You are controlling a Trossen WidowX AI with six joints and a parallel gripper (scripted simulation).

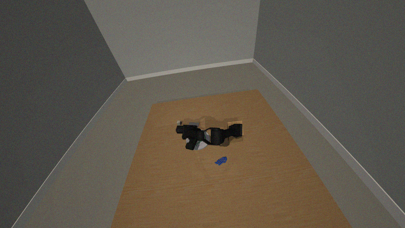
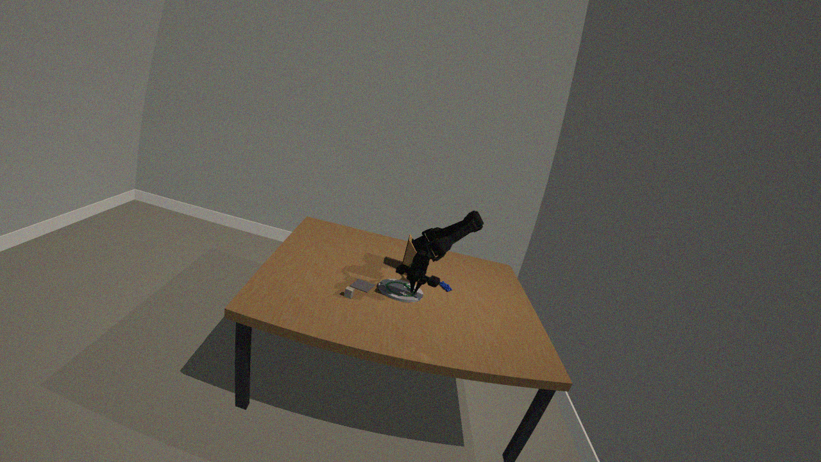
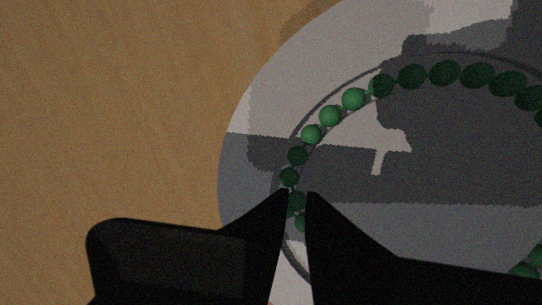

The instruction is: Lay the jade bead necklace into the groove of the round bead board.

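My gripper tip is now 50 mm to the left of the round bead board, 20 mm past it and 10 mm above it. From my gripper tip the other things lie so: pale block (260 mm to the right, 160 mm ahead); then flat grey plate (220 mm to the right, 20 mm ahead, 10 mm below).
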